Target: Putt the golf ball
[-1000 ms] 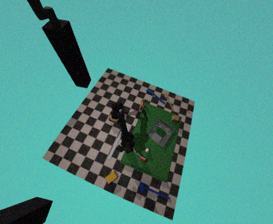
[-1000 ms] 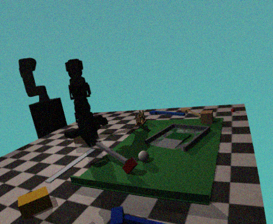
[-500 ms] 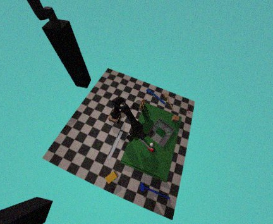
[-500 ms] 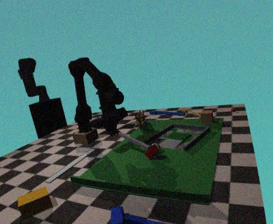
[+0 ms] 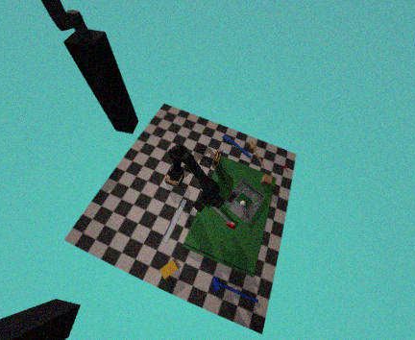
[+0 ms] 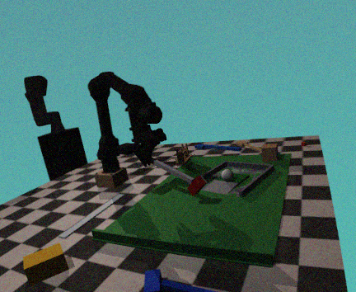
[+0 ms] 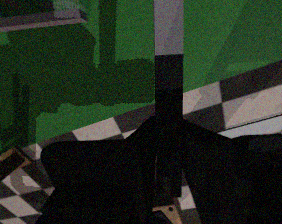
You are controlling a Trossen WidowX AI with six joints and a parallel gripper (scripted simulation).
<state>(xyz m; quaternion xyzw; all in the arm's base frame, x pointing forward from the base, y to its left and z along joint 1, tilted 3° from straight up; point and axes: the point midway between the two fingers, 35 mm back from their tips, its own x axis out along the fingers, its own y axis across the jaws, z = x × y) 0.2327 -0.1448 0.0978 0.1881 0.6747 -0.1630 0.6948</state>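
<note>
The red putter is 100 mm ahead of my gripper tip, 60 mm to the right of it and 10 mm below it. Also, from my gripper tip: green mat: 230 mm ahead, 20 mm to the left, 110 mm below; yellow block: 130 mm behind, 430 mm to the right, 90 mm below; white golf ball: 270 mm ahead, 50 mm to the left, 80 mm below.
</note>
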